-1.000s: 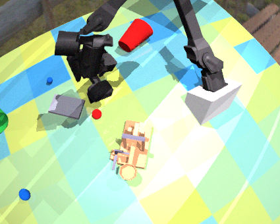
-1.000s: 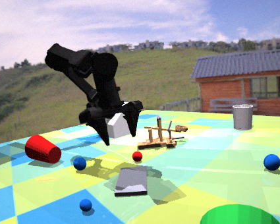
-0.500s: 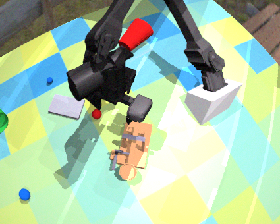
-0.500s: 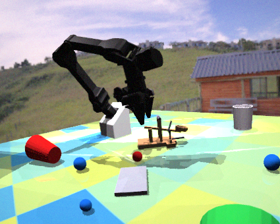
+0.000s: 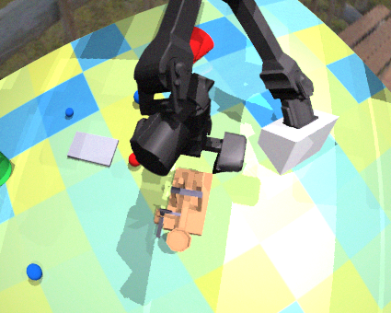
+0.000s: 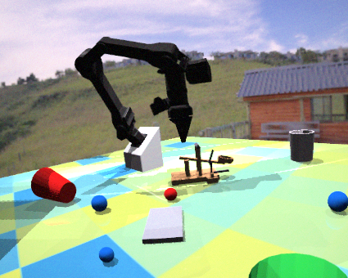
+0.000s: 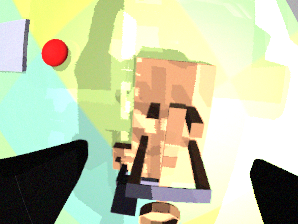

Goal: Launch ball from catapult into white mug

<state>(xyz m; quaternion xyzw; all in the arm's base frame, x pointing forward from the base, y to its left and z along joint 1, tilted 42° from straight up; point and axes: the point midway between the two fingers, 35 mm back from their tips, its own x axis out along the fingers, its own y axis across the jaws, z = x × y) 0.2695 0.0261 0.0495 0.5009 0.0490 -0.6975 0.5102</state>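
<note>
Right now the catapult frame is 20 mm ahead of my gripper tip, 30 mm to the left of it and 40 mm below it. From my gripper tip the other things lie so: wooden catapult 50 mm ahead, 50 mm to the left, 70 mm below; then red ball 70 mm ahead, 120 mm to the right, 110 mm below; then flat grey plate 150 mm ahead, 210 mm to the right, 120 mm below.
</note>
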